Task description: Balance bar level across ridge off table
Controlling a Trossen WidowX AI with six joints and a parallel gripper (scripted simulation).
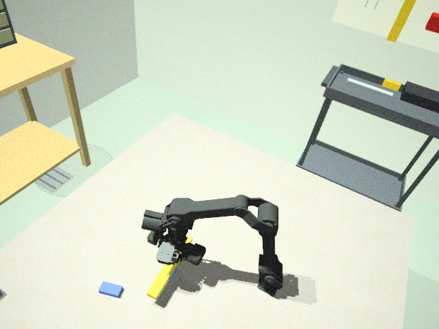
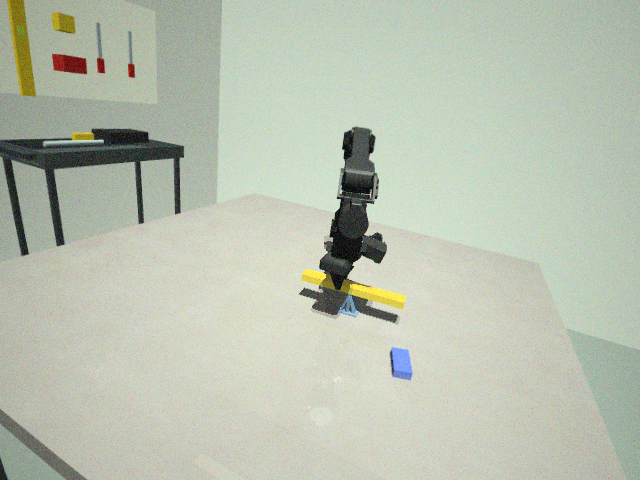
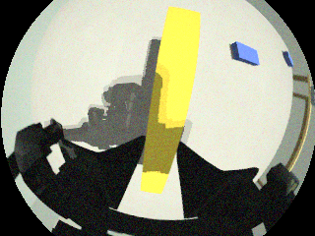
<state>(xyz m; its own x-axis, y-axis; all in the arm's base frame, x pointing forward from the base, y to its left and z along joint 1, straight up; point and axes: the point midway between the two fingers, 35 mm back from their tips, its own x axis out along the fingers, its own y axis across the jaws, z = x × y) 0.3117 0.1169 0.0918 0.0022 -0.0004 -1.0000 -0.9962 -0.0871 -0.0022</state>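
The yellow bar is 3 cm to the left of my gripper tip. The rest, counted from my gripper tip: flat blue block: 18 cm to the left, 13 cm ahead, 5 cm below.
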